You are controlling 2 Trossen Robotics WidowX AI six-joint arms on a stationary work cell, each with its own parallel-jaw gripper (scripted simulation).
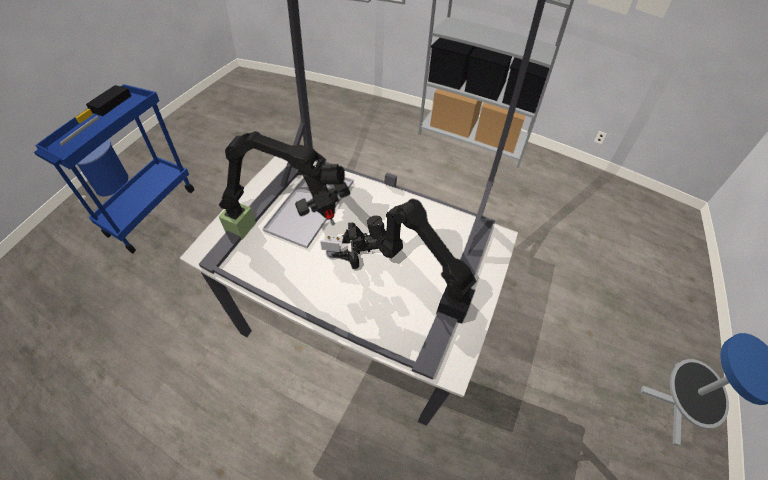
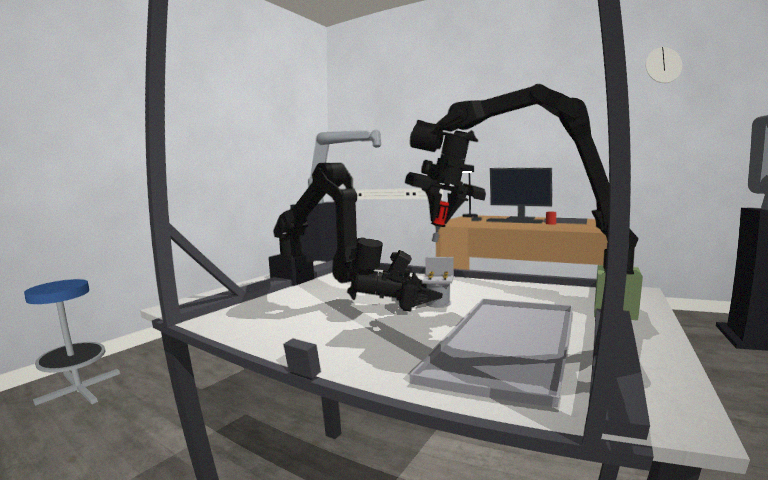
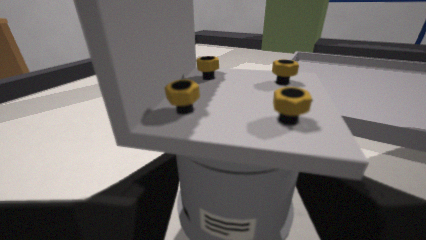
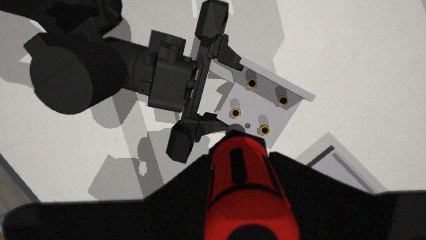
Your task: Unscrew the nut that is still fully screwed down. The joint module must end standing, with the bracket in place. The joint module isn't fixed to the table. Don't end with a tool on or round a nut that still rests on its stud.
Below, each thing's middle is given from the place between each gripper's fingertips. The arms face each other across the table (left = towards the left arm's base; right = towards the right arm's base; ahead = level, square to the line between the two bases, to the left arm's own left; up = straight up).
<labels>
The l-shaped bracket (image 2: 438,265) lies 4 cm above my left hand, 3 cm to the right of it and 1 cm ahead of it. From my left hand the other things lie so: shallow grey tray (image 2: 506,346) 24 cm to the right, 17 cm behind, 3 cm below.
Right now the l-shaped bracket is 16 cm below my right hand (image 2: 438,222), 2 cm to the left of it and 1 cm ahead of it. Round my right hand: shallow grey tray (23 cm below, 20 cm to the right, 17 cm behind).
</labels>
